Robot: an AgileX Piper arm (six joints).
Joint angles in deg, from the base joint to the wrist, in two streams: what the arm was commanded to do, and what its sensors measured. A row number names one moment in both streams.
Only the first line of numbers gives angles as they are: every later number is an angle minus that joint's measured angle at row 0.
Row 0, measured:
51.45 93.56 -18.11 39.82 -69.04 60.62
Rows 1 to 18, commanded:
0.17 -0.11 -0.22 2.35 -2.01 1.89
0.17 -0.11 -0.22 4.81 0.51 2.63
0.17 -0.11 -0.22 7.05 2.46 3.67
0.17 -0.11 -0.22 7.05 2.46 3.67
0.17 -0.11 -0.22 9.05 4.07 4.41
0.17 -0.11 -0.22 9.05 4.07 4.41
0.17 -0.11 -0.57 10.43 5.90 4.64
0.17 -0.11 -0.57 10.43 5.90 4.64
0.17 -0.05 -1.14 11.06 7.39 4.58
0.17 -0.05 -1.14 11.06 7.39 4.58
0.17 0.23 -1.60 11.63 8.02 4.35
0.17 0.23 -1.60 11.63 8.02 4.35
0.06 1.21 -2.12 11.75 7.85 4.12
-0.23 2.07 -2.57 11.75 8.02 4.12
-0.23 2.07 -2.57 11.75 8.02 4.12
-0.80 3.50 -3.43 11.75 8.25 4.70
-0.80 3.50 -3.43 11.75 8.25 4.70
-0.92 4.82 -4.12 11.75 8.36 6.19
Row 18, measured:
-0.46 3.38 -2.97 11.75 7.91 4.47
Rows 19 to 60, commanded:
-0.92 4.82 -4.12 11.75 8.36 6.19
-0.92 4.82 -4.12 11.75 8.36 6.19
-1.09 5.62 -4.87 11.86 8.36 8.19
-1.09 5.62 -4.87 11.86 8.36 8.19
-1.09 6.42 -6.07 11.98 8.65 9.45
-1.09 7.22 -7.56 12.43 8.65 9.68
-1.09 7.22 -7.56 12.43 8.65 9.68
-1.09 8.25 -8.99 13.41 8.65 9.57
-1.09 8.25 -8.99 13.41 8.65 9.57
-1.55 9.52 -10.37 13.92 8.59 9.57
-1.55 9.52 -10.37 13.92 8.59 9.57
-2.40 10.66 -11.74 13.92 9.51 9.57
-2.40 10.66 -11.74 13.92 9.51 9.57
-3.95 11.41 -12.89 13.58 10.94 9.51
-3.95 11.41 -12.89 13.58 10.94 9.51
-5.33 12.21 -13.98 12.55 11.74 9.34
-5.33 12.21 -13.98 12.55 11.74 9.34
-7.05 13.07 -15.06 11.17 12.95 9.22
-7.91 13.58 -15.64 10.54 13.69 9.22
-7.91 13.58 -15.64 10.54 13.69 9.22
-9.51 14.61 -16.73 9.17 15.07 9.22
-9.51 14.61 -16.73 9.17 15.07 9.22
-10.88 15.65 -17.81 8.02 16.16 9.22
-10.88 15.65 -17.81 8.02 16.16 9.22
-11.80 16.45 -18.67 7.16 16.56 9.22
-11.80 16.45 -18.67 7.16 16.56 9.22
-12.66 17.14 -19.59 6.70 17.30 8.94
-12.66 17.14 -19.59 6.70 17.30 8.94
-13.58 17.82 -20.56 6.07 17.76 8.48
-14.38 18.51 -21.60 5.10 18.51 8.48
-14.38 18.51 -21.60 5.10 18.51 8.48
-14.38 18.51 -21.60 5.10 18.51 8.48
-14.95 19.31 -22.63 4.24 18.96 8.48
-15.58 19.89 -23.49 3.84 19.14 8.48
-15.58 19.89 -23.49 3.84 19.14 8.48
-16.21 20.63 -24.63 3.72 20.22 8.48
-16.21 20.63 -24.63 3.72 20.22 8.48
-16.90 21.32 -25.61 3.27 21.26 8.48
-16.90 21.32 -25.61 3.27 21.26 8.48
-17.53 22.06 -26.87 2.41 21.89 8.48
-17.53 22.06 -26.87 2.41 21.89 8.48
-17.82 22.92 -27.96 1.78 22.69 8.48
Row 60, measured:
-17.07 22.01 -26.35 3.27 21.26 9.28
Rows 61 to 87, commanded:
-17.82 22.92 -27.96 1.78 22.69 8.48
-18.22 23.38 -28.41 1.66 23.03 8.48
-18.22 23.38 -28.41 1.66 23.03 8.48
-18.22 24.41 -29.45 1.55 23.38 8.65
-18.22 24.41 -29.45 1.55 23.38 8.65
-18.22 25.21 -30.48 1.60 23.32 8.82
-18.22 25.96 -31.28 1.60 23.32 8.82
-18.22 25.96 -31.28 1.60 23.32 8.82
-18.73 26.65 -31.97 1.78 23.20 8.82
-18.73 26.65 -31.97 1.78 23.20 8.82
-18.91 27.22 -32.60 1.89 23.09 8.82
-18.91 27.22 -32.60 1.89 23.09 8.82
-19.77 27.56 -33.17 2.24 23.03 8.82
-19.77 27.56 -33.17 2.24 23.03 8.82
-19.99 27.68 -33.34 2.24 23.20 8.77
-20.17 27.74 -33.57 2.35 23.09 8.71
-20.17 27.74 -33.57 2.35 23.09 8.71
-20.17 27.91 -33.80 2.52 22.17 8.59
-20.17 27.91 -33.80 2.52 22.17 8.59
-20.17 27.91 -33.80 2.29 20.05 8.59
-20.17 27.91 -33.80 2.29 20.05 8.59
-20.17 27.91 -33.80 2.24 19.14 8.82
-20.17 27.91 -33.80 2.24 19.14 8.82
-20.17 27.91 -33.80 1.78 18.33 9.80
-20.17 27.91 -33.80 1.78 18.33 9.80
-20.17 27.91 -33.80 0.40 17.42 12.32
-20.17 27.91 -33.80 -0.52 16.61 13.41
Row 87, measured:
-19.77 28.25 -33.06 1.38 22.17 10.66
